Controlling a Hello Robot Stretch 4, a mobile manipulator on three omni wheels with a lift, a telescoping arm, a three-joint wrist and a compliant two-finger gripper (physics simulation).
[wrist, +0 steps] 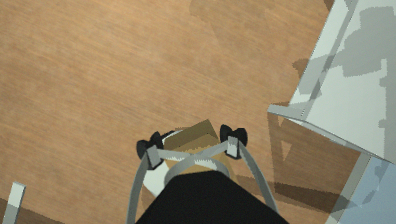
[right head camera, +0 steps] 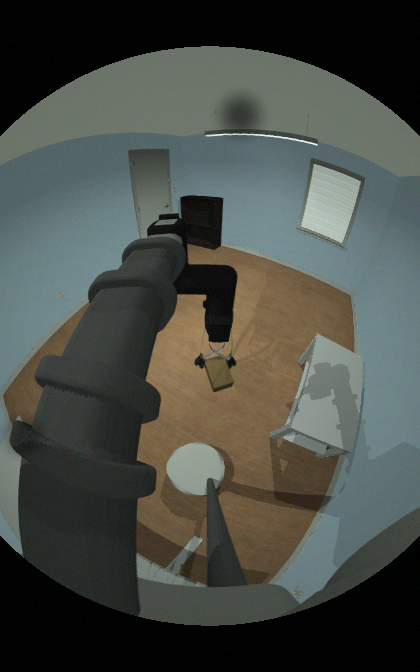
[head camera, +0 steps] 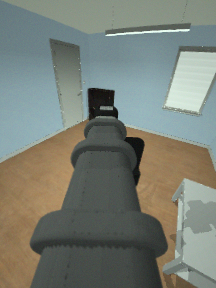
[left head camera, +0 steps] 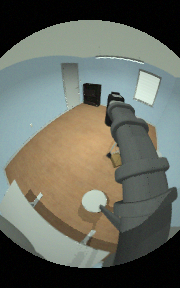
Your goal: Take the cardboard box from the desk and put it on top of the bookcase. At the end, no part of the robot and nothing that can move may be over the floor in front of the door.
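Seen in the pictures: gripper, between the fingertips: point(wrist: 192, 139) point(left head camera: 113, 156); robot's base, origin of its link: point(left head camera: 93, 200).
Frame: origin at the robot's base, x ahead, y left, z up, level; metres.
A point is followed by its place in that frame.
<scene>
The brown cardboard box point(left head camera: 117, 160) @(x 0.322, y -0.101, z 1.061 m) point(right head camera: 219, 378) point(wrist: 200, 131) @(x 0.385, y -0.098, z 1.053 m) is held above the floor, tilted, between the two black fingertips of my gripper point(right head camera: 216, 361) point(wrist: 192, 139) @(x 0.371, y -0.088, z 1.026 m). The gripper is shut on it. The gripper and box are hidden behind the arm in the head camera view. The dark bookcase point(head camera: 101, 90) @(x 3.757, y 0.187, z 1.015 m) point(left head camera: 92, 84) @(x 3.977, y 0.165, z 0.965 m) point(right head camera: 220, 225) stands against the far wall, right of the grey door point(head camera: 66, 80) @(x 3.362, y 1.072, z 1.280 m) point(left head camera: 70, 85) @(x 3.417, y 1.041, z 1.042 m) point(right head camera: 151, 185). The arm's end covers part of the bookcase in the head camera view and the door's lower right in the right head view.
A white table point(head camera: 200, 250) @(x 0.319, y -0.769, z 0.423 m) point(right head camera: 325, 415) point(wrist: 345, 100) @(x 0.330, y -0.787, z 0.423 m) stands at the right wall. Another white table top point(left head camera: 22, 212) @(x -0.360, y 0.863, z 0.693 m) shows at the lower left of the left head view. The robot's round white base part point(left head camera: 94, 201) @(x -0.009, y -0.006, z 0.187 m) point(right head camera: 192, 468) is below the mast. A ceiling lamp point(head camera: 148, 30) @(x 2.224, y -0.539, z 2.059 m) point(right head camera: 260, 136) hangs overhead.
</scene>
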